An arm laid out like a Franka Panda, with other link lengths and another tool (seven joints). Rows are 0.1 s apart.
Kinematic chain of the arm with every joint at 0, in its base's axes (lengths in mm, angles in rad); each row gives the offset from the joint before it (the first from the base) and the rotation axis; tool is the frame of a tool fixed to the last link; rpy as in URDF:
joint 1: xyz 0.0 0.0 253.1 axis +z
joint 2: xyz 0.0 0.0 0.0 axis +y
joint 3: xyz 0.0 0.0 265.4 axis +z
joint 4: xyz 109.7 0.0 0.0 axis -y
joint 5: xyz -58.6 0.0 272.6 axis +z
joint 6: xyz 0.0 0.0 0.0 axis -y
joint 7: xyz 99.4 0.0 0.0 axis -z
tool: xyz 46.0 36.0 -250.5 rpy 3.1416 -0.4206 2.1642
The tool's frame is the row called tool.
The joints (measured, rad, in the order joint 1, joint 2, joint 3, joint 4, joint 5, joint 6, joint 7), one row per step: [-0.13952 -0.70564 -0.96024 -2.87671 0.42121 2.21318 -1.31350]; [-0.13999 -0.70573 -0.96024 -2.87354 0.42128 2.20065 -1.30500]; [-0.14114 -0.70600 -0.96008 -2.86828 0.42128 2.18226 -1.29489]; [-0.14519 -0.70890 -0.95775 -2.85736 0.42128 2.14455 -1.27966]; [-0.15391 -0.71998 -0.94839 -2.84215 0.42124 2.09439 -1.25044]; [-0.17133 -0.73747 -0.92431 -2.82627 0.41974 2.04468 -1.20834]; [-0.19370 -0.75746 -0.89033 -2.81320 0.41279 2.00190 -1.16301]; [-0.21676 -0.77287 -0.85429 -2.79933 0.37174 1.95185 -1.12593]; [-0.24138 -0.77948 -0.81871 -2.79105 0.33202 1.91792 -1.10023]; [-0.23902 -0.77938 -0.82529 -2.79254 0.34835 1.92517 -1.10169]
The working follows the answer.
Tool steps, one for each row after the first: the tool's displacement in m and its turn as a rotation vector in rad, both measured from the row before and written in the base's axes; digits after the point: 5 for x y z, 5 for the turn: [-0.00030 0.00131 0.00122 0.01115 0.00452 0.00152]; [-0.00055 0.00167 0.00199 0.01438 0.00500 0.00316]; [-0.00141 0.00348 0.00495 0.02457 0.00513 0.00984]; [-0.00140 0.00423 0.00911 0.03116 0.00614 0.00948]; [-0.00106 0.00392 0.01131 0.02421 0.01096 0.00532]; [-0.00145 0.00413 0.01024 0.01049 0.01631 0.00550]; [-0.00689 0.00659 0.00314 -0.01727 0.03360 0.03299]; [-0.00675 0.00415 -0.00164 -0.02771 0.03728 0.02556]; [0.00243 -0.00161 0.00218 0.01235 -0.01028 -0.01407]
Tool pose at each row, in the base's axes (x y z in m, rotation vector in rad; rounded; the steps above come from the unrounded poses): [0.27446 -0.12054 0.21333 -0.87825 -2.54834 -1.49353]; [0.27415 -0.11924 0.21456 -0.87708 -2.53443 -1.50209]; [0.27360 -0.11757 0.21654 -0.87342 -2.51710 -1.51336]; [0.27219 -0.11409 0.22149 -0.85915 -2.49000 -1.53377]; [0.27079 -0.10986 0.23060 -0.84495 -2.45553 -1.56023]; [0.26973 -0.10595 0.24191 -0.84017 -2.42431 -1.57600]; [0.26829 -0.10182 0.25215 -0.84053 -2.40302 -1.57234]; [0.26140 -0.09522 0.25529 -0.81941 -2.39797 -1.51560]; [0.25465 -0.09107 0.25364 -0.81220 -2.39854 -1.44802]; [0.25708 -0.09268 0.25582 -0.82238 -2.39368 -1.47431]

